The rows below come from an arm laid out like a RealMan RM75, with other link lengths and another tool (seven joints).
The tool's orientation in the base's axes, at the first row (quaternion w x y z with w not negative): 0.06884 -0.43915 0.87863 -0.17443
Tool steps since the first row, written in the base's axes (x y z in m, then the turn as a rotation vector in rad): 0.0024 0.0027 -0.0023 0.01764 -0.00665 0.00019; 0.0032 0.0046 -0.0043 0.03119 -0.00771 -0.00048; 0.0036 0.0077 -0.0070 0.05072 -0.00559 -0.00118; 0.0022 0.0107 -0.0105 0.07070 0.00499 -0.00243; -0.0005 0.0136 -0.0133 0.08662 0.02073 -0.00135; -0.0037 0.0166 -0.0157 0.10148 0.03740 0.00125; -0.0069 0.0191 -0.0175 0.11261 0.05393 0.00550; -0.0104 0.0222 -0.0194 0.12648 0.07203 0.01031; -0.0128 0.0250 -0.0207 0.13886 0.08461 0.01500
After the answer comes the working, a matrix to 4 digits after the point.
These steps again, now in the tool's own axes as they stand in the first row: -0.0037 0.0005 0.0021 -0.00537 -0.01694 0.00630; -0.0057 0.0017 0.0037 -0.01274 -0.02741 0.01089; -0.0085 0.0041 0.0056 -0.02627 -0.04058 0.01638; -0.0102 0.0081 0.0077 -0.04681 -0.04921 0.02042; -0.0109 0.0128 0.0089 -0.06893 -0.05280 0.01990; -0.0115 0.0177 0.0095 -0.09110 -0.05563 0.01746; -0.0116 0.0222 0.0097 -0.11084 -0.05637 0.01249; -0.0120 0.0272 0.0097 -0.13348 -0.05849 0.00737; -0.0128 0.0310 0.0096 -0.15083 -0.06250 0.00331
The tool's axes in the first row as the columns of a matrix, in the base's axes (rounded; the answer above uses it unrounded):
-0.6048 -0.7477 0.2742
-0.7957 0.5534 -0.2461
0.0322 -0.3670 -0.9297

